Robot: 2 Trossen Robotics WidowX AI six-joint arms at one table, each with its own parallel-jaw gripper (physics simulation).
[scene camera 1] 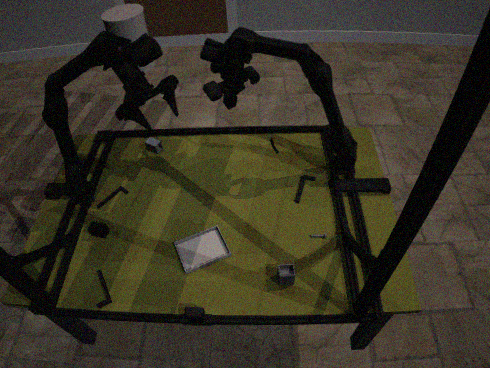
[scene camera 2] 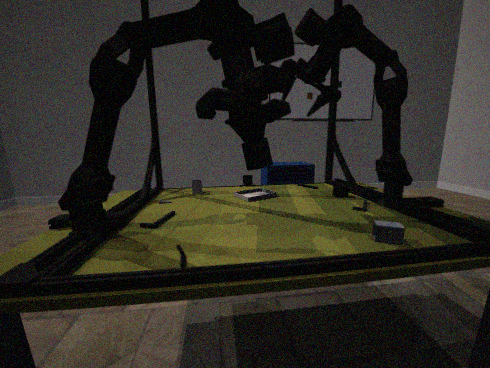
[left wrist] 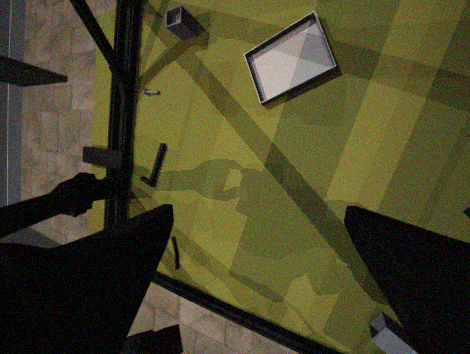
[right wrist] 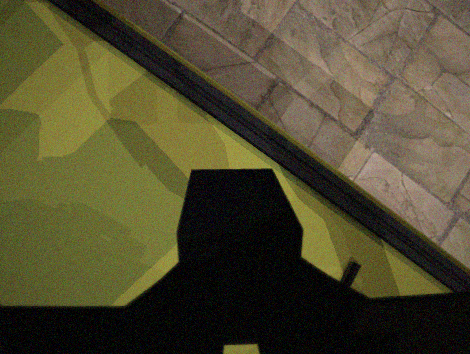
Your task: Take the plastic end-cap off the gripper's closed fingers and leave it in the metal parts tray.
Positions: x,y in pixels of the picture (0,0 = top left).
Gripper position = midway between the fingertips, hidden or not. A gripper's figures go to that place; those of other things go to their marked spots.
Labels:
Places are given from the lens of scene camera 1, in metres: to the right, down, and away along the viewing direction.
my left gripper [scene camera 1: 164,123]: -0.22, -0.17, 0.96
my right gripper [scene camera 1: 229,99]: -0.05, -0.29, 1.20
metal parts tray [scene camera 1: 204,248]: -0.12, 0.19, 1.06

